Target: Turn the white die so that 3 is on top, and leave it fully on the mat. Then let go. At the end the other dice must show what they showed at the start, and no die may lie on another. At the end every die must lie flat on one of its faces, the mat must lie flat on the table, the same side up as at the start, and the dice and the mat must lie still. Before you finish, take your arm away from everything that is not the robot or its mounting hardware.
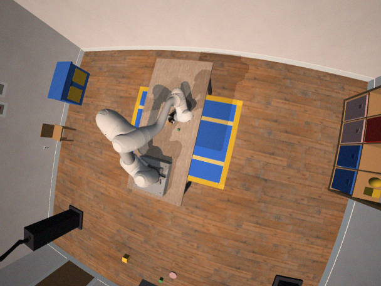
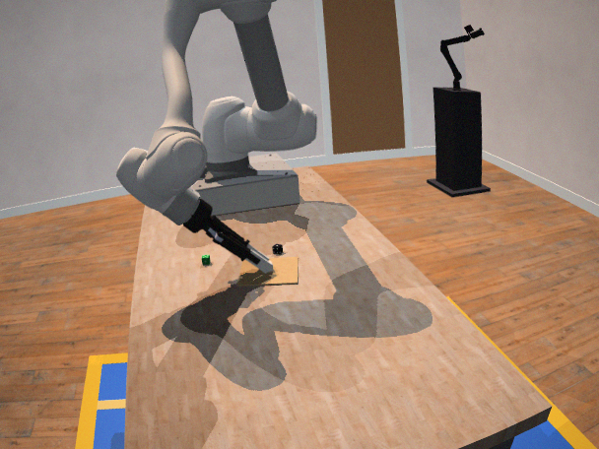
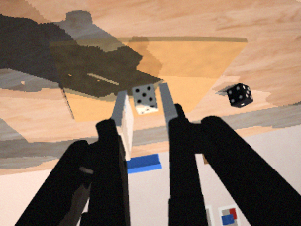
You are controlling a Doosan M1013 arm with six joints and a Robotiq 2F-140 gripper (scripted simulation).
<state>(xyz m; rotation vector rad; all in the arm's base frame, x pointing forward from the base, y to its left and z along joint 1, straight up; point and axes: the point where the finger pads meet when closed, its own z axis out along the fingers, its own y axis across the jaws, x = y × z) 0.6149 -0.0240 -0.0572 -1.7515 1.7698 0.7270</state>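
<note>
My gripper is now 20 mm to the right of the white die and 30 mm above it. Round my hand: black die 100 mm behind, 70 mm to the left, 30 mm below; tan mat 20 mm to the left, 40 mm below; green die 110 mm behind, 120 mm to the right, 30 mm below.
</note>
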